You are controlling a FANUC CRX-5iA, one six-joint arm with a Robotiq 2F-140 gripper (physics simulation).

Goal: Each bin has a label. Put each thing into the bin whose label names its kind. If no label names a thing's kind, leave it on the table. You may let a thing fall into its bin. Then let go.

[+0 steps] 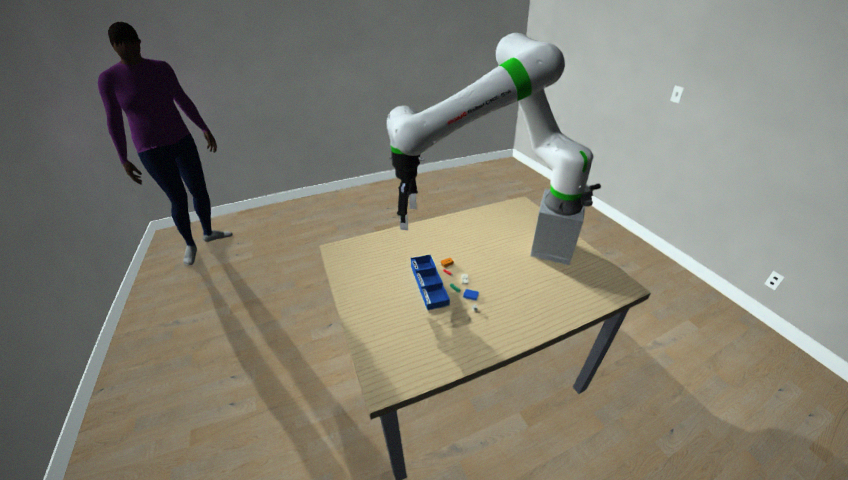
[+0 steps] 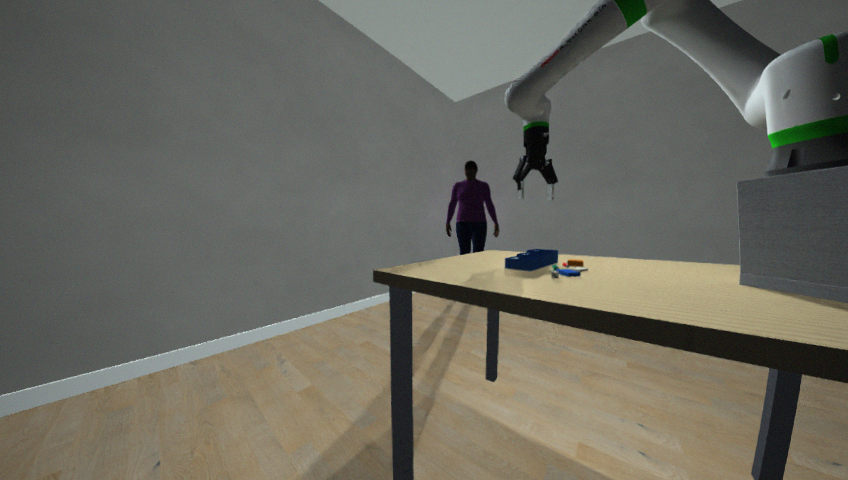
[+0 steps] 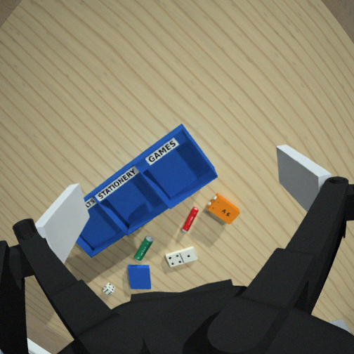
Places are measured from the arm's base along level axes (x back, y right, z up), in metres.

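Where they show: gripper, fingertip midpoint: (image 1: pixel 408 218) (image 2: pixel 535 199); arm's base, origin of the base link: (image 1: pixel 563 203) (image 2: pixel 821 169).
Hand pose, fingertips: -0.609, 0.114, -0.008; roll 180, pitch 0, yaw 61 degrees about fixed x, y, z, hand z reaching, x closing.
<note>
Things, the pixels of their top centre, and the offset from my fingertips, as dx, dy, dz. Level surfaces: height alone.
- blue three-bin tray, middle of its top: (image 1: pixel 428 276) (image 2: pixel 533 251) +0.036, -0.119, -0.195
- orange block-shaped battery, middle of its top: (image 2: pixel 574 260) (image 1: pixel 446 261) +0.147, -0.027, -0.224
- red cylinder, middle of its top: (image 1: pixel 447 271) +0.130, -0.080, -0.231
- green cylinder, middle of its top: (image 1: pixel 454 286) +0.121, -0.174, -0.227
- white domino, middle of its top: (image 1: pixel 464 278) +0.179, -0.138, -0.234
- blue block, middle of its top: (image 2: pixel 567 270) (image 1: pixel 471 293) +0.165, -0.227, -0.231
- white die, middle of its top: (image 1: pixel 474 305) +0.149, -0.294, -0.225
- wooden table, its level: dz -0.242
A blue three-bin tray (image 1: pixel 438 304) (image 2: pixel 538 262) (image 3: pixel 194 193) has the labels GAMES, STATIONERY and one partly hidden, ending in "LTS". No things show in the visible parts of its bins. Beside it on the table lie an orange block-shaped battery (image 1: pixel 446 261) (image 2: pixel 574 262) (image 3: pixel 224 209), a red cylinder (image 1: pixel 447 272) (image 3: pixel 190 219), a green cylinder (image 1: pixel 455 287) (image 3: pixel 144 248), a white domino (image 1: pixel 464 278) (image 3: pixel 182 257), a blue block (image 1: pixel 470 294) (image 3: pixel 139 277) and a white die (image 1: pixel 475 309) (image 3: pixel 108 289). My gripper (image 1: pixel 408 214) (image 2: pixel 535 194) (image 3: pixel 179 182) is open and empty, high above the table.
The wooden table (image 1: pixel 380 356) (image 2: pixel 654 285) carries the arm's grey pedestal (image 1: pixel 557 234) (image 2: pixel 791 231) at one side. A person in a purple top (image 1: pixel 148 104) (image 2: pixel 470 201) stands on the floor beyond the table, apart from the arm.
</note>
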